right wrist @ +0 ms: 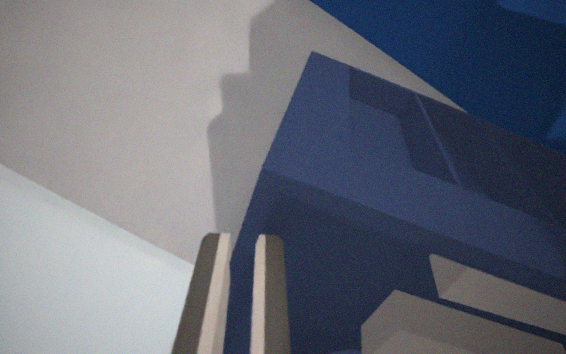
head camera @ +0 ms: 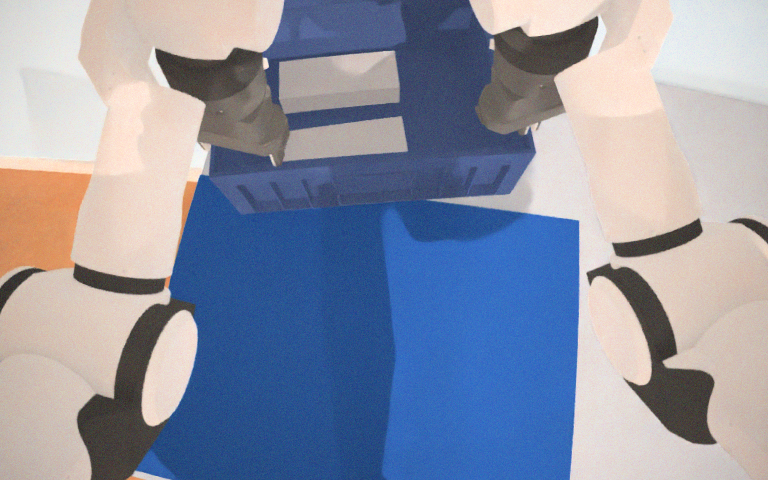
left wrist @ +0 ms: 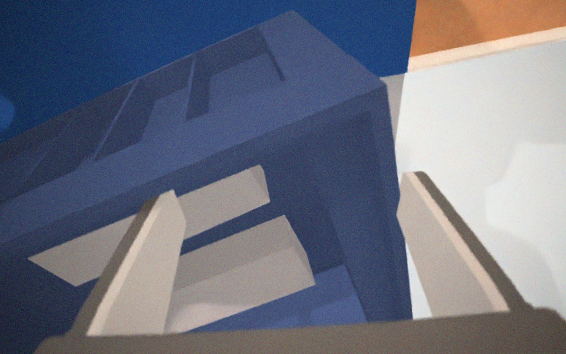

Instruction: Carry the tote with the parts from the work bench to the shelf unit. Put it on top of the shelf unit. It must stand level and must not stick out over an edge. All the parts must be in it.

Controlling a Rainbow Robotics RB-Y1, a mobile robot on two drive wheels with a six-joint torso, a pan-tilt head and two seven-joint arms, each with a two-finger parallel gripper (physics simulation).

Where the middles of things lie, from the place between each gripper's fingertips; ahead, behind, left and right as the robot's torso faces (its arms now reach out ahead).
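I can see that my right gripper is 70 mm above the dark blue tote [head camera: 444,62], while being 200 mm to the right of it and 110 mm short of it.
The tote is 60 mm below my left hand. Measured from that same left hand, the tote is also 160 mm to the right and 120 mm ahead.
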